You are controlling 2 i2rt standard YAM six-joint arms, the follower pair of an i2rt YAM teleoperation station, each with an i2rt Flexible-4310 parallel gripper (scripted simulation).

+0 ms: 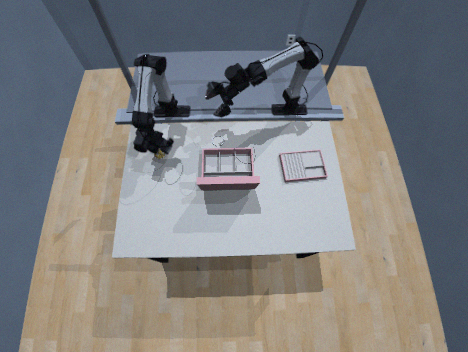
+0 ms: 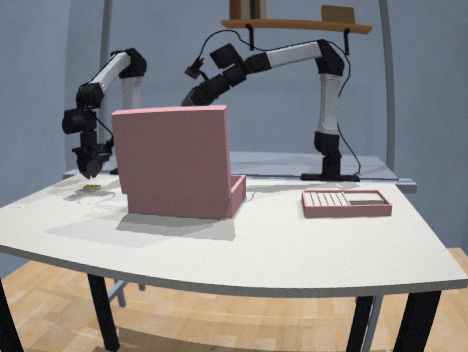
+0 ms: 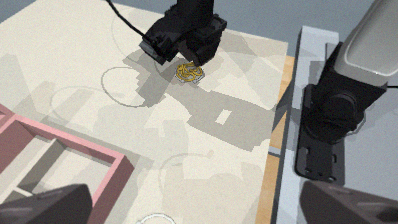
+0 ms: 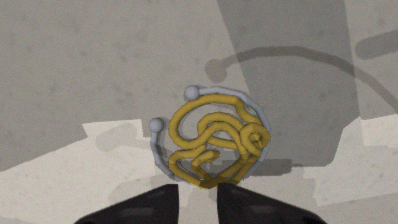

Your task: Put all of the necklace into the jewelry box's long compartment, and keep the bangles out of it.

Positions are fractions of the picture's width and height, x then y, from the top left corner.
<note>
In view: the left gripper (image 2: 0.39, 0.31), the right gripper (image 2: 0.20, 0.51) and a pink-rimmed tray (image 2: 0.75, 0.58).
The pink-rimmed tray is seen too in image 1 (image 1: 0.65, 0.47). The left gripper also shows in image 3 (image 3: 0.49, 0.85). The right gripper is seen too in image 3 (image 3: 0.49, 0.28) and in image 4 (image 4: 0.50, 0.86). Image 3 does not show the pink-rimmed tray: it is out of frame. Image 4 misses the pink-rimmed tray: it is out of frame.
</note>
